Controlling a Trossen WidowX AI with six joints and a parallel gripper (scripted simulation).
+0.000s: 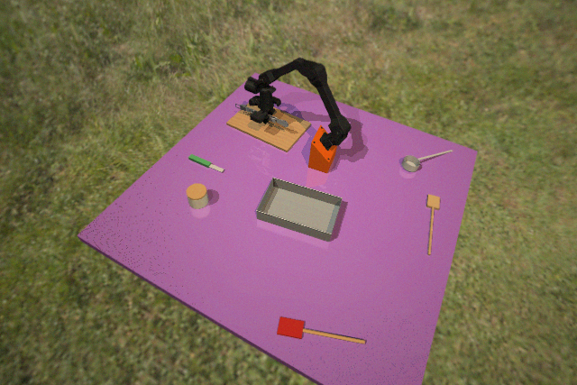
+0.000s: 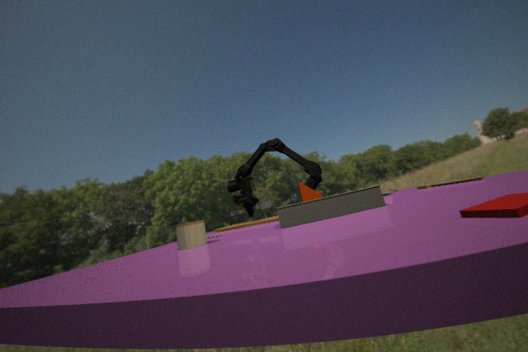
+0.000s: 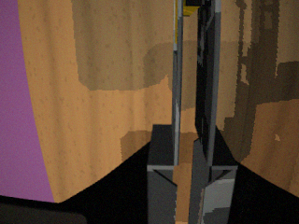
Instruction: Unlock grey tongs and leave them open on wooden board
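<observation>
Right now my gripper tip is 4 cm past the wooden board and 3 cm above it. Also, from my gripper tip: grey roasting tin: 38 cm ahead, 37 cm to the left, 1 cm below; cork-lidded jar: 53 cm ahead, 3 cm to the right, 1 cm below; green-handled knife: 34 cm ahead, 11 cm to the right, 3 cm below.
</observation>
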